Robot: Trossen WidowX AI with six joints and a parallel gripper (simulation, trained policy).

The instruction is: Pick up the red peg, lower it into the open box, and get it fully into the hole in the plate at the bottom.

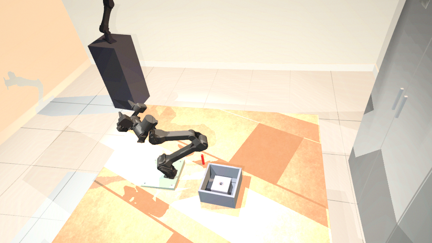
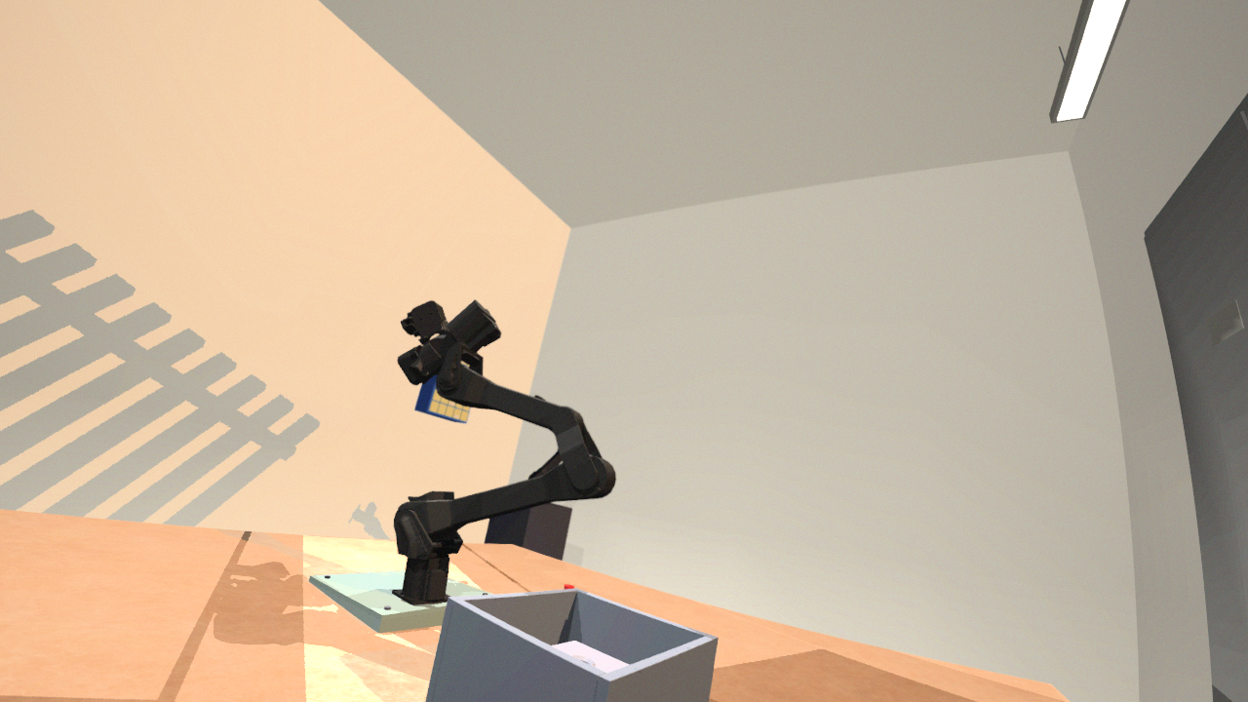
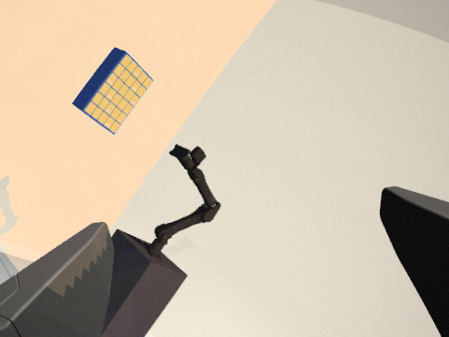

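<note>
My gripper tip is 360 mm short of the red peg, 70 mm to the right of it and 410 mm above it. Round my gripper tip: grey box 520 mm ahead, 80 mm to the right, 420 mm below.
</note>
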